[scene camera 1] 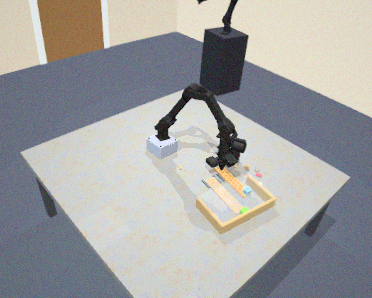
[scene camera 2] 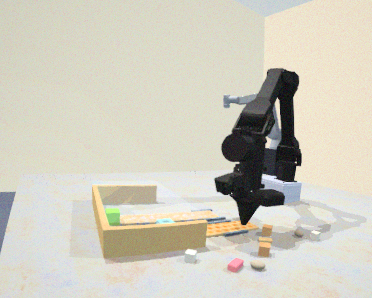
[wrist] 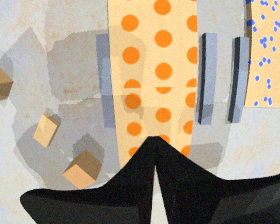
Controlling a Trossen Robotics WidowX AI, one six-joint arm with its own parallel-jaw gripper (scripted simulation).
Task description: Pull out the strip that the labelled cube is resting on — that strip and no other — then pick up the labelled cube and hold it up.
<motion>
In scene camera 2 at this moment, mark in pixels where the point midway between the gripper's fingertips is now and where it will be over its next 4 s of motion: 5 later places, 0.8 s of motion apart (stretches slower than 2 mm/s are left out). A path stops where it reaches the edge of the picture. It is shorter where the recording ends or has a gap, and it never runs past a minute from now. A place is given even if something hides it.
My gripper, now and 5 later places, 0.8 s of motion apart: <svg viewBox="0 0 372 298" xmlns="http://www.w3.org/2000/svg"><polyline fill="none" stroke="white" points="243,224 255,223 265,221 274,220 276,209 253,206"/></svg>
</motion>
